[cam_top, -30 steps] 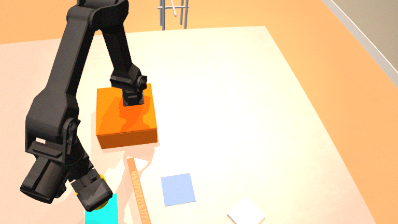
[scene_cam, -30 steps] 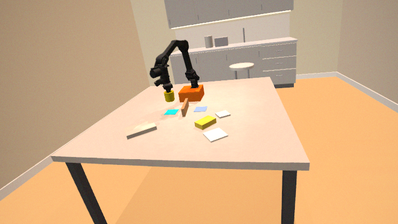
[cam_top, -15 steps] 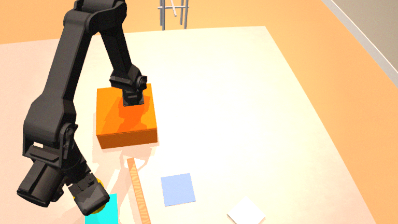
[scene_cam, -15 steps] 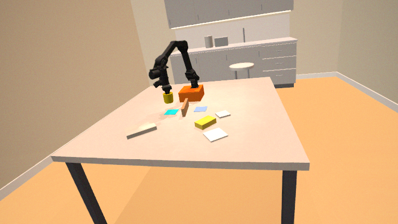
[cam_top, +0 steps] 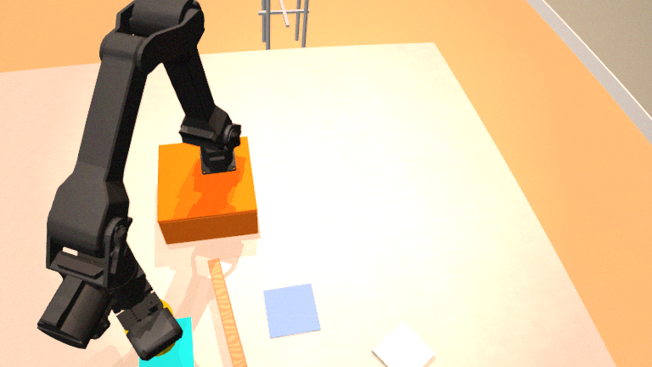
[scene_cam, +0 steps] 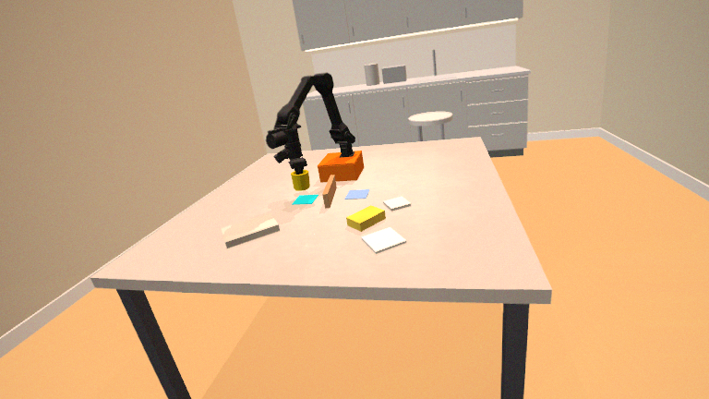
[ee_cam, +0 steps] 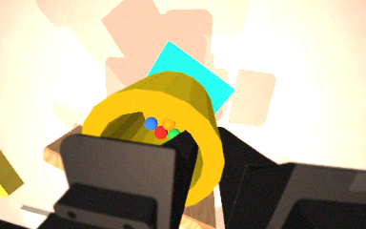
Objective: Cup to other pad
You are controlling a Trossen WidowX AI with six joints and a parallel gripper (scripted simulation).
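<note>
The cyan pad lies 9 cm below my gripper tip, 2 cm to the left of it and 2 cm ahead of it. The rest, counted from my gripper tip: red marble (3 cm to the left, 2 cm below, 2 cm ahead); green marble (3 cm to the left, 2 cm below, 1 cm ahead); yellow cup (2 cm ahead, 1 cm to the left).
</note>
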